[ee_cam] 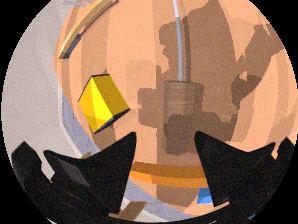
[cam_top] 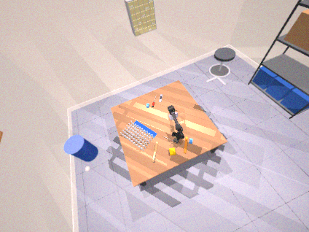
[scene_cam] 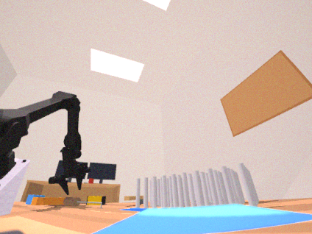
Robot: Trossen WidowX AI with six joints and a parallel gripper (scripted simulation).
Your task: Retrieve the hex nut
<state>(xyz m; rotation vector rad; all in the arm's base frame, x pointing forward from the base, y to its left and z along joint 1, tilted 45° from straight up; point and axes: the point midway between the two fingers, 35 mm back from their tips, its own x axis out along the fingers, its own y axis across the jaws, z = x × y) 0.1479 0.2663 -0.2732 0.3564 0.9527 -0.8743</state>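
Now: the orange bar 80 mm to the left of my gripper tip, 80 mm behind it and 40 mm below it. Also, from my gripper tip: blue taped strip: 430 mm to the right, 300 mm ahead, 60 mm below.
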